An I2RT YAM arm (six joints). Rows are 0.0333 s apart.
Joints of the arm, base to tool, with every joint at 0 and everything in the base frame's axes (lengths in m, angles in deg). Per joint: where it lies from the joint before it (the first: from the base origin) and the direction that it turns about. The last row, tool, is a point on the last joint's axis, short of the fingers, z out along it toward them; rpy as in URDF.
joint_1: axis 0 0 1 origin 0 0 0.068
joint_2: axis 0 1 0 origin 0.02 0.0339 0.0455
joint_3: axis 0 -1 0 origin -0.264 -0.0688 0
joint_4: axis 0 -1 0 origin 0.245 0.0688 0.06
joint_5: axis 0 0 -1 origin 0.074 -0.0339 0.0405
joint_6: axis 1 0 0 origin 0.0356 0 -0.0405
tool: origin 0 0 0 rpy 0 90 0
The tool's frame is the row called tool.
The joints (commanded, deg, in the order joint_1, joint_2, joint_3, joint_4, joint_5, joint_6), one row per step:
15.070, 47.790, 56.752, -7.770, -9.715, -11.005
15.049, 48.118, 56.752, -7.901, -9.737, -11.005
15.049, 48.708, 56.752, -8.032, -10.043, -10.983
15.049, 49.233, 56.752, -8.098, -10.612, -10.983
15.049, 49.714, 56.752, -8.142, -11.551, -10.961
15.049, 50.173, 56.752, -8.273, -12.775, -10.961
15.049, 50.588, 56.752, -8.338, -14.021, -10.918
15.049, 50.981, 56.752, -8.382, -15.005, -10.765
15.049, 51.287, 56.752, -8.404, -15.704, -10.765
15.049, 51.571, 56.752, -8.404, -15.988, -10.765
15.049, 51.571, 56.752, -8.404, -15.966, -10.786
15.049, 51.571, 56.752, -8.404, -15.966, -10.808
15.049, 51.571, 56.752, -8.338, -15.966, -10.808
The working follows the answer.
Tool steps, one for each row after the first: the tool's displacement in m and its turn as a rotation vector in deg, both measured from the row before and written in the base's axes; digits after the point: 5 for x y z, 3 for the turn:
0.00165, 0.00039, -0.00120, -0.120, 0.443, 0.001
0.00284, 0.00096, -0.00197, -0.169, 0.705, 0.306
0.00242, 0.00101, -0.00169, -0.151, 0.571, 0.569
0.00209, 0.00115, -0.00153, -0.103, 0.520, 0.939
0.00187, 0.00127, -0.00165, -0.124, 0.578, 1.224
0.00163, 0.00122, -0.00140, -0.046, 0.495, 1.244
0.00158, 0.00104, -0.00130, 0.059, 0.508, 0.977
0.00124, 0.00077, -0.00100, -0.052, 0.326, 0.698
0.00126, 0.00052, -0.00090, -0.059, 0.278, 0.284
0.00001, -0.00001, 0.00000, -0.019, -0.011, -0.021
0.00000, 0.00000, 0.00000, -0.019, -0.011, 0.001
0.00001, 0.00000, 0.00012, 0.017, -0.064, 0.000

Tool pose at each row, in the base's axes (x y z in m, rotation vector in deg; rounded; the steps above come from the unrounded poses):
0.17646, 0.05373, 0.40874, -27.497, 84.643, 10.741
0.17810, 0.05412, 0.40755, -27.580, 85.094, 10.771
0.18094, 0.05508, 0.40557, -27.923, 85.743, 11.075
0.18337, 0.05609, 0.40389, -28.456, 86.199, 11.564
0.18545, 0.05724, 0.40236, -29.234, 86.513, 12.365
0.18733, 0.05852, 0.40071, -30.246, 86.816, 13.390
0.18896, 0.05974, 0.39931, -31.215, 87.011, 14.467
0.19055, 0.06078, 0.39801, -31.894, 87.255, 15.422
0.19179, 0.06154, 0.39701, -32.457, 87.410, 16.024
0.19305, 0.06206, 0.39611, -32.706, 87.622, 16.287
0.19306, 0.06205, 0.39611, -32.706, 87.620, 16.253
0.19306, 0.06205, 0.39611, -32.722, 87.613, 16.236
0.19307, 0.06205, 0.39623, -32.713, 87.548, 16.228

